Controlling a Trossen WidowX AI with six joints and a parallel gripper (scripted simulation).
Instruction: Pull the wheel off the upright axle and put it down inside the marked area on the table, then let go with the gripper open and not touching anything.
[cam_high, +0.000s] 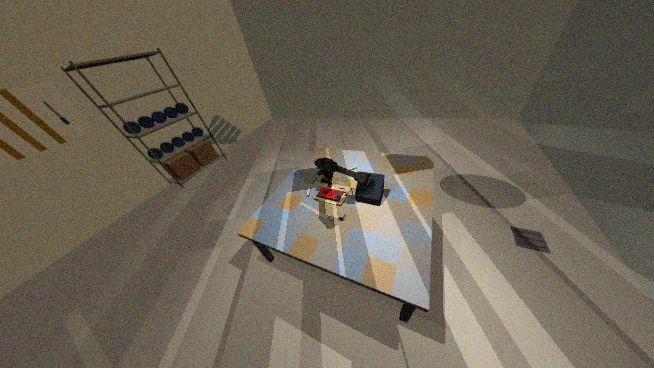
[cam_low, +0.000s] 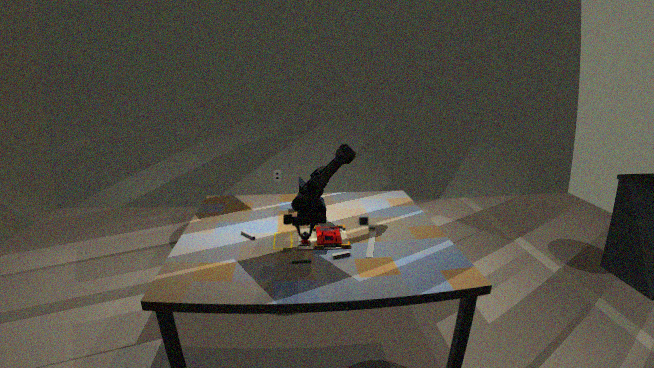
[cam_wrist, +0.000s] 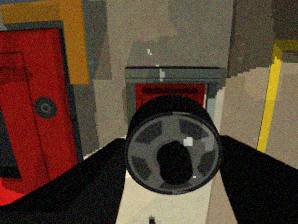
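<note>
Right now the pale base plate is 90 mm to the left of my gripper tip, 60 mm behind it and 30 mm below it. From my gripper tip the other things lie so: grey cube (280 mm to the left, 270 mm behind, 20 mm below); then dark wheel (right at my gripper tip); then pale bar (160 mm to the left, 130 mm ahead, 30 mm below).
</note>
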